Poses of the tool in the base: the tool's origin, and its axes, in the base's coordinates. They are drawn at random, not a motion.
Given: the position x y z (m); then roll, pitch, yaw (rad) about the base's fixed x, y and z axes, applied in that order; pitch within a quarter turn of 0, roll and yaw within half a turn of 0.
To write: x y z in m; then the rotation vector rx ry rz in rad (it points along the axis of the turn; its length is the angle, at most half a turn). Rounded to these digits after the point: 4 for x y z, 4 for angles.
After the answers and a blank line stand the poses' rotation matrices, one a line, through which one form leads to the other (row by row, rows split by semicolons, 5 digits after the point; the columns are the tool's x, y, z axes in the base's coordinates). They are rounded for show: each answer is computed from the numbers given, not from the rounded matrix.
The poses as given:
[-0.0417, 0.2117, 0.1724, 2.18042, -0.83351, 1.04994]
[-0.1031, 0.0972, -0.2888, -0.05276, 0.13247, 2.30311]
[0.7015, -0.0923, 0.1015, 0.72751, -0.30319, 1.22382]
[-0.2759, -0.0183, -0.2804, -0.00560, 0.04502, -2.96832]
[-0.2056, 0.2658, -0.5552, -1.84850, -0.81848, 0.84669]
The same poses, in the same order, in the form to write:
[-0.0417, 0.2117, 0.1724, 2.2405, 0.6885, 1.4717]
[-0.1031, 0.0972, -0.2888, -0.1796, 0.0073, 2.3019]
[0.7015, -0.0923, 0.1015, 0.8139, 0.1908, 1.2677]
[-0.2759, -0.0183, -0.2804, 0.0661, 0.0141, -2.9675]
[-0.2056, 0.2658, -0.5552, -1.3011, -1.1873, -0.1429]

0.33454 0.19461 0.92207; 0.58313 -0.81138 -0.04033; 0.74030 0.55118 -0.38492
-0.66273 -0.73794 -0.12740; 0.73711 -0.67284 0.06283; -0.13208 -0.05227 0.98986
0.32455 -0.76984 0.54956; 0.89751 0.06725 -0.43583; 0.29857 0.63468 0.71277
-0.98403 0.17265 -0.04336; -0.17223 -0.98497 -0.01328; -0.04500 -0.00559 0.99897
0.45268 0.67050 -0.58779; 0.51188 0.34435 0.78702; 0.73011 -0.65715 -0.18733

